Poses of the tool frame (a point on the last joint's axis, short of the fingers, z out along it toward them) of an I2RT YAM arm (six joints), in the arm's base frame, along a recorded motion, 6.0 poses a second.
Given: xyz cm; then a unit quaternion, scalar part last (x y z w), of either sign.
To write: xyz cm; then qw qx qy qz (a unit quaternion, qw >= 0). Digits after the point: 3 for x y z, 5 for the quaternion.
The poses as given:
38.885, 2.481, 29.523, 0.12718, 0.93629, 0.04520, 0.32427
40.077, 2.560, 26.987, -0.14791, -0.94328, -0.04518, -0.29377
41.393, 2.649, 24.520, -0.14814, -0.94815, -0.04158, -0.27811
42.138, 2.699, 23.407, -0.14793, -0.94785, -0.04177, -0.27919
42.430, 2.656, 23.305, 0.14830, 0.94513, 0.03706, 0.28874
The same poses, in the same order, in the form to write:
38.885, 2.481, 29.523, 0.32427, 0.12718, 0.93629, 0.04520
40.077, 2.560, 26.987, 0.29377, 0.14791, 0.94328, 0.04518
41.393, 2.649, 24.520, 0.27811, 0.14814, 0.94815, 0.04158
42.138, 2.699, 23.407, 0.27919, 0.14793, 0.94785, 0.04177
42.430, 2.656, 23.305, 0.28874, 0.14830, 0.94513, 0.03706

